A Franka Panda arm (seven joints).
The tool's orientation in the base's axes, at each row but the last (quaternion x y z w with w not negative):
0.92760, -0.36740, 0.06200, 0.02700
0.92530, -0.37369, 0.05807, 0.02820
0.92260, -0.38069, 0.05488, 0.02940
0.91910, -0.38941, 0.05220, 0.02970
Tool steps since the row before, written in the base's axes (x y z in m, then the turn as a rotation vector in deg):
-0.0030, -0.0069, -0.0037, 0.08, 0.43, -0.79
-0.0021, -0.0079, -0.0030, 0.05, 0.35, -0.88
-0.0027, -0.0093, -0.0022, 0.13, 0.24, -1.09
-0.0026, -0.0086, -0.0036, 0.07, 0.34, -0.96
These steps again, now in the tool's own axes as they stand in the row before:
0.0020, 0.0071, 0.0040, -0.34, -0.37, 0.75
0.0036, 0.0071, 0.0035, -0.32, -0.29, 0.84
0.0043, 0.0085, 0.0029, -0.21, -0.28, 1.07
0.0039, 0.0078, 0.0042, -0.31, -0.30, 0.93

